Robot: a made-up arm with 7 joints. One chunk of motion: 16 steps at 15 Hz.
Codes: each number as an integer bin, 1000 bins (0 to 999) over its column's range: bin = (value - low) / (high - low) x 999, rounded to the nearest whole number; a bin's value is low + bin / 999 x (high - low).
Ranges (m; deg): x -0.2..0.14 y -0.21..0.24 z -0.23..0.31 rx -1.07..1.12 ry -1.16..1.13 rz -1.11..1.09
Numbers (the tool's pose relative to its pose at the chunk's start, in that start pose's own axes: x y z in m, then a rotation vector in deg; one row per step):
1: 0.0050 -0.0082 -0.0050 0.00 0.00 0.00
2: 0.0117 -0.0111 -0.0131 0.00 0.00 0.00
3: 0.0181 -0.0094 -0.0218 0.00 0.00 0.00
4: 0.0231 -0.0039 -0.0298 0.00 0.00 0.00
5: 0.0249 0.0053 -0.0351 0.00 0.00 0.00
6: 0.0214 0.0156 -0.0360 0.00 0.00 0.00
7: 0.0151 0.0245 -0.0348 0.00 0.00 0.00
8: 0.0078 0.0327 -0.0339 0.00 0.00 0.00
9: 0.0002 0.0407 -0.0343 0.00 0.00 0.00
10: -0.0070 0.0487 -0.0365 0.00 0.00 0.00
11: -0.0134 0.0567 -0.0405 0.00 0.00 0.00
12: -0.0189 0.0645 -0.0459 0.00 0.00 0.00
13: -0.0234 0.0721 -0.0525 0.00 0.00 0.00
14: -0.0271 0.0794 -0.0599 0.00 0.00 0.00
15: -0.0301 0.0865 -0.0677 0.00 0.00 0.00
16: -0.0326 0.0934 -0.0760 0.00 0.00 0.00
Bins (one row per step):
1: 602 448 416 488 506 504
2: 622 442 401 488 506 504
3: 641 445 385 488 506 504
4: 656 458 370 488 506 504
5: 661 478 361 488 506 504
6: 651 501 359 488 506 504
7: 632 521 361 488 506 504
8: 611 539 363 488 506 504
9: 588 557 362 488 506 504
10: 567 574 358 488 506 504
11: 548 592 351 488 506 504
12: 532 609 341 488 506 504
13: 519 626 328 488 506 504
14: 508 642 315 488 506 504
15: 499 658 300 488 506 504
16: 492 674 285 488 506 504

